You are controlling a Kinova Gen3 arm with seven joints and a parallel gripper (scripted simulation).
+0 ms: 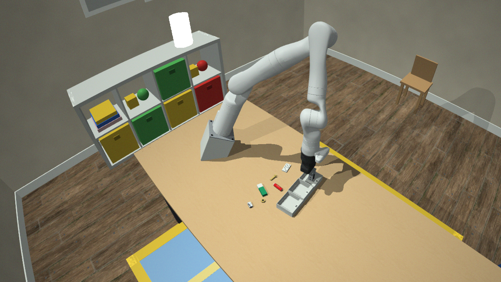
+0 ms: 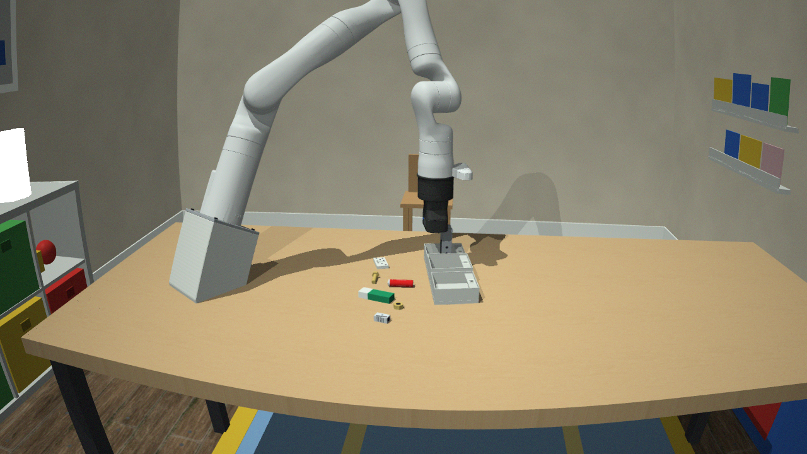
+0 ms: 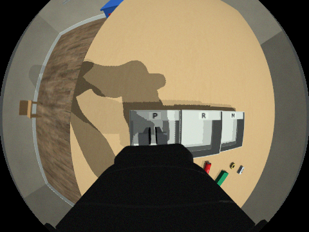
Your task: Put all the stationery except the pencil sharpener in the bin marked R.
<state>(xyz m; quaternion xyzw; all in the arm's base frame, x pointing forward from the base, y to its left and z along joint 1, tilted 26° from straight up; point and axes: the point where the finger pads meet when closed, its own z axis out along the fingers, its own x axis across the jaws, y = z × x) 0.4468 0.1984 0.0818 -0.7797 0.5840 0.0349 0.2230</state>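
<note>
Now: hand 10 cm past the green eraser, 21 cm to the left of it and 3 cm above it. From my hand the other things lie so: tray (2 cm ahead, 8 cm to the right, 2 cm below); red cylinder (6 cm behind, 15 cm to the right, 3 cm below); white domino (13 cm behind, 4 cm to the right, 3 cm below).
</note>
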